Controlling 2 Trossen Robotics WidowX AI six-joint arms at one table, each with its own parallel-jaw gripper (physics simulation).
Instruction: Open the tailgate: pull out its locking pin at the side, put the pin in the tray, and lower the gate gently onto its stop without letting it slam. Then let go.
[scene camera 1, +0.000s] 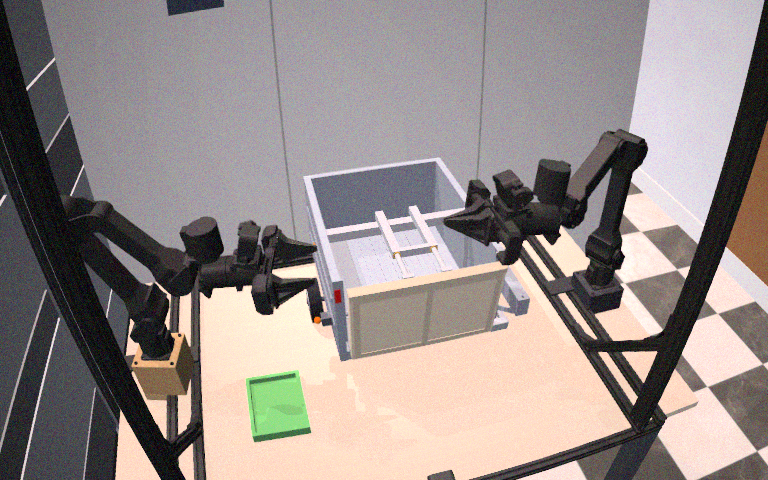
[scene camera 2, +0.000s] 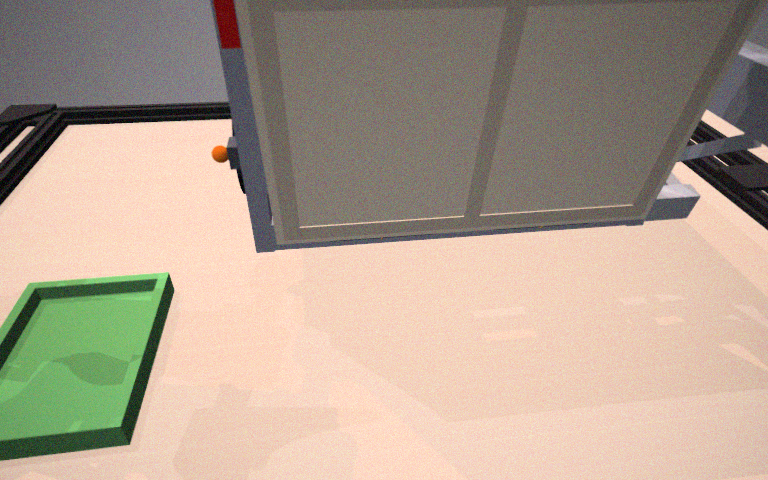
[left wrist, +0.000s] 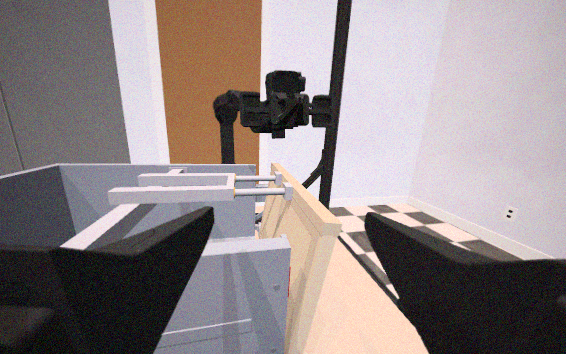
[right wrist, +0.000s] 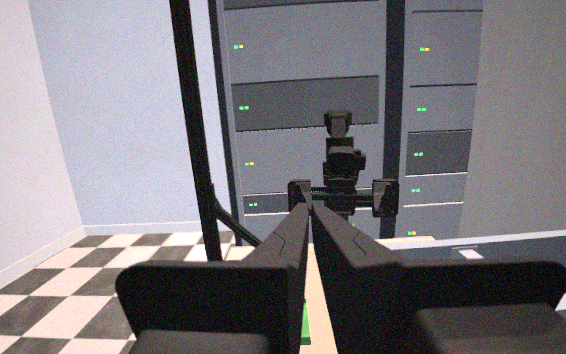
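Pixels of known places: left gripper, fingertip midpoint: (scene camera 1: 315, 264) (left wrist: 290, 216) (right wrist: 342, 213); right gripper, fingertip midpoint: (scene camera 1: 444, 221) (left wrist: 300, 100) (right wrist: 308, 211); left arm's base, link origin: (scene camera 1: 158, 349); right arm's base, link origin: (scene camera 1: 598, 280).
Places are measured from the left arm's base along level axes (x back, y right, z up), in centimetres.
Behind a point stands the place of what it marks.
Note:
The tan tailgate (scene camera 1: 390, 319) {x -48.2, y 2.5, z 9.3 cm} (scene camera 2: 390, 113) {x -48.8, y 2.4, z 9.2 cm} (left wrist: 327, 230) {x -40.9, y 3.9, z 17.1 cm} stands upright, closed across the near end of the grey box. The locking pin's orange ball head (scene camera 1: 317, 320) {x -33.8, y -6.5, z 1.3 cm} (scene camera 2: 219, 153) {x -33.9, y -6.4, z 1.2 cm} sticks out from a small block low on the box's left side; its shaft is hidden. The green tray (scene camera 1: 277, 434) {x -25.4, y 14.6, z -9.3 cm} (scene camera 2: 62, 442) {x -28.1, y 14.0, z -9.7 cm} (right wrist: 305, 327) {x -27.1, y 7.4, z -10.1 cm} lies on the table at front left, with no pin in it. My left gripper (scene camera 1: 315, 264) {x -35.6, y 0.0, z 20.9 cm} (left wrist: 290, 216) {x -35.6, y 0.0, z 20.9 cm} is open and empty beside the box's left wall, above the pin. My right gripper (scene camera 1: 448, 220) {x -57.1, y 2.3, z 30.1 cm} (right wrist: 308, 211) {x -57.1, y 2.3, z 30.1 cm} is shut, with nothing between its fingers, above the box's right wall.
The grey box (scene camera 1: 322, 226) {x -35.8, y -17.0, z 17.1 cm} (left wrist: 235, 280) {x -37.3, y -3.6, z 14.7 cm} has a cross bar and two pale arms (scene camera 1: 387, 234) {x -48.6, y -12.1, z 17.9 cm} (left wrist: 170, 194) {x -47.8, y -13.7, z 17.4 cm} whose thin rods reach toward the gate's top. A grey bracket (scene camera 1: 515, 297) {x -71.8, y 0.6, z 11.1 cm} juts out right of the box. Black frame posts (scene camera 1: 688, 249) {x -96.0, y 17.1, z 32.5 cm} (left wrist: 340, 55) {x -96.5, y 18.8, z 50.0 cm} stand around the table.

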